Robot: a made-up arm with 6 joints. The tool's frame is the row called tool. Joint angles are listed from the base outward. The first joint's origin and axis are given. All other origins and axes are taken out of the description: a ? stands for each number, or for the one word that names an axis. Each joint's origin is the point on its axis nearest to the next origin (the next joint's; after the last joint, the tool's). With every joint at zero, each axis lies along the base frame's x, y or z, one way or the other. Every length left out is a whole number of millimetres.
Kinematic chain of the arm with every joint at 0, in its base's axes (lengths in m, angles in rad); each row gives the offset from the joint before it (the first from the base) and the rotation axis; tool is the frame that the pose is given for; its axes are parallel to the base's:
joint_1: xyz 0 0 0.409 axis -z
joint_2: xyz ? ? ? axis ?
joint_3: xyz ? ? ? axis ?
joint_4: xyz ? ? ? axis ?
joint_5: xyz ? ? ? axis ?
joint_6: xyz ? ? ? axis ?
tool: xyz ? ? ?
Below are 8 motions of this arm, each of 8 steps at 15 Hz.
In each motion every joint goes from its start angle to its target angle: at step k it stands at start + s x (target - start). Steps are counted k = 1, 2, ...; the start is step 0. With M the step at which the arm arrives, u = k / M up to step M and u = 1 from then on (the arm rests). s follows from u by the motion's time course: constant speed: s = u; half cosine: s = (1 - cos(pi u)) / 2; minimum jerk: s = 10 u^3 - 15 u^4 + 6 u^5.
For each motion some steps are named. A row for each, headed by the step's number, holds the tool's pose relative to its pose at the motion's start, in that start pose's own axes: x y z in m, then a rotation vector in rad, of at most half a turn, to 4 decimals.
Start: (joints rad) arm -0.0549 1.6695 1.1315 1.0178 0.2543 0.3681
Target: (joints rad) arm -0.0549 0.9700 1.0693 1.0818 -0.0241 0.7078
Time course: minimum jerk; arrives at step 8
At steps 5, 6, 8:
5: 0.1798 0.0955 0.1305 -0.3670 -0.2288 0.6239
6: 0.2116 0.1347 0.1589 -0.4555 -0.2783 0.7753
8: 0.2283 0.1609 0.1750 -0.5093 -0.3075 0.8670

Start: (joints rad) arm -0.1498 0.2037 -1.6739 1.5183 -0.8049 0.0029
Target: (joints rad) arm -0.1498 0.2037 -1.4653 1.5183 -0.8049 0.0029
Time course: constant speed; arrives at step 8
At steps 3, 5, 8:
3: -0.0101 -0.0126 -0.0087 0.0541 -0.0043 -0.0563
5: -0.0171 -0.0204 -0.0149 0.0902 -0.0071 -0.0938
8: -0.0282 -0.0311 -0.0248 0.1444 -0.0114 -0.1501

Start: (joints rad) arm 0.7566 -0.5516 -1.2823 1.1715 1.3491 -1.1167
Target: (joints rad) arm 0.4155 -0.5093 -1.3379 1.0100 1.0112 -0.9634
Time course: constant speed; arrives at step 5
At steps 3, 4, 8:
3: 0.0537 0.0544 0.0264 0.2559 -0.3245 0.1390
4: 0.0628 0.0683 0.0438 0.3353 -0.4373 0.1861
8: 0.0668 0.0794 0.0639 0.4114 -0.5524 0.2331

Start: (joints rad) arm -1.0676 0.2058 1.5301 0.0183 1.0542 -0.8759
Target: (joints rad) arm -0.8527 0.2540 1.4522 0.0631 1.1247 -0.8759
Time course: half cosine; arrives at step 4
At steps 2, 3, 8:
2: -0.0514 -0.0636 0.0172 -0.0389 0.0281 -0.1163
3: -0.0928 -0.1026 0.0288 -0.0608 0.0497 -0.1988
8: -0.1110 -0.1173 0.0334 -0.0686 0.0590 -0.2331

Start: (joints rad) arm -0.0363 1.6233 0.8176 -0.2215 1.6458 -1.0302
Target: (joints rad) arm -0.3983 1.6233 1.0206 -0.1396 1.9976 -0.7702
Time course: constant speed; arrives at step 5
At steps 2, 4, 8:
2: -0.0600 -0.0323 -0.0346 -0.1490 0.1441 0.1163
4: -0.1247 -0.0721 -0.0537 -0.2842 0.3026 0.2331
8: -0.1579 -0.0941 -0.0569 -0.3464 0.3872 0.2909

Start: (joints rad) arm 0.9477 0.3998 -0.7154 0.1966 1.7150 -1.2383
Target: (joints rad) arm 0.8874 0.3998 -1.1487 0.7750 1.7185 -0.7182
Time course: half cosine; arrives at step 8
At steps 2, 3, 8:
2: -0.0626 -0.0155 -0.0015 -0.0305 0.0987 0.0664
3: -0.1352 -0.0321 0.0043 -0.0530 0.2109 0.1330
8: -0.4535 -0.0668 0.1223 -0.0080 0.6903 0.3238

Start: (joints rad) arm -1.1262 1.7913 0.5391 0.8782 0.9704 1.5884
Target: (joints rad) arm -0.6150 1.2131 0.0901 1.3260 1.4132 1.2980
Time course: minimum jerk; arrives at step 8
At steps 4, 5, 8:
4: 0.1488 0.1301 0.0378 -0.0071 -0.0242 -0.2837
5: 0.2235 0.1858 0.0260 -0.0285 -0.0895 -0.4134
8: 0.3190 0.2428 -0.0038 -0.0565 -0.2201 -0.5579

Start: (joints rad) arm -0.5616 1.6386 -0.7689 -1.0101 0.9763 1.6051
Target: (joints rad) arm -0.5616 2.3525 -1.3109 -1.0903 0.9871 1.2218
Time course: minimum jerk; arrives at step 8
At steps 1, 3, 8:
1: -0.0088 -0.0045 -0.0012 -0.0021 0.0012 0.0088
3: -0.1467 -0.0911 -0.0110 -0.0314 0.0304 0.1507
8: -0.4385 -0.4409 0.0706 -0.0831 0.2141 0.5352

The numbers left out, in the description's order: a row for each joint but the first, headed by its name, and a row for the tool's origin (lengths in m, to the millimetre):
joint_2: xyz 0.29 -0.038 0, axis +x
joint_3: xyz 0 -0.354 -0.015, axis -y
joint_4: xyz -0.087 0 0.378, axis -z
joint_5: xyz -0.008 -0.198 0, axis +y
joint_6: xyz -0.009 0 -0.414, axis +z
tool: xyz 0.116 0.102 0

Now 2 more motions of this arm.
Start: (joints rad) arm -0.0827 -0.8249 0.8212 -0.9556 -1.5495 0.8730
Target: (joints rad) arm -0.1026 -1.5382 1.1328 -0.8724 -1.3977 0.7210
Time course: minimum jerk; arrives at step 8
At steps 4, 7, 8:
4: 0.0821 0.0554 -0.0630 0.2652 -0.0641 0.1985
7: 0.1479 0.1257 -0.0956 0.5048 -0.1464 0.3848
8: 0.1498 0.1282 -0.0962 0.5125 -0.1495 0.3908

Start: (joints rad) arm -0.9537 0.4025 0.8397 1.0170 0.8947 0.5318
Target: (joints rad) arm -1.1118 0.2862 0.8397 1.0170 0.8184 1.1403
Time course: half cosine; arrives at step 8
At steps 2, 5, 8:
2: -0.0032 0.0073 0.0027 -0.0217 0.0110 0.1021
5: -0.0218 0.0248 0.0113 -0.0919 0.0662 0.4868
8: -0.0352 0.0269 0.0162 -0.1234 0.1067 0.7078

